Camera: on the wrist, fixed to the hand. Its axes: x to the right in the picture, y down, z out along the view.
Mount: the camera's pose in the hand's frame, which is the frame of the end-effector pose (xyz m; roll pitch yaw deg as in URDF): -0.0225 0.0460 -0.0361 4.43 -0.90 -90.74
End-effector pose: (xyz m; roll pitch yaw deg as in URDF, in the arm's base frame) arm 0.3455 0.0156 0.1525 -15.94 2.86 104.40
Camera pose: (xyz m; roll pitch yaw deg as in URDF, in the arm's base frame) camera 0.3184 -0.0170 0.1063 1.65 -16.86 14.49
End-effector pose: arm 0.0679 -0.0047 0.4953 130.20 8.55 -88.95
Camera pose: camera 0.0655 0.0088 0.5564 -161.38 49.75 12.46
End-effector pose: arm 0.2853 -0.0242 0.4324 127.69 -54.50 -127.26
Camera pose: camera 0.3224 0.0238 0.4480 117.70 28.39 -84.36
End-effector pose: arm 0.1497 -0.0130 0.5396 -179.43 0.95 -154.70
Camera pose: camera 0.1497 0.0383 0.5756 -174.63 0.32 -63.95
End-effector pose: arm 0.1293 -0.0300 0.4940 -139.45 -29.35 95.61
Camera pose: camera 0.1892 -0.0426 0.4808 147.88 -33.35 -151.57
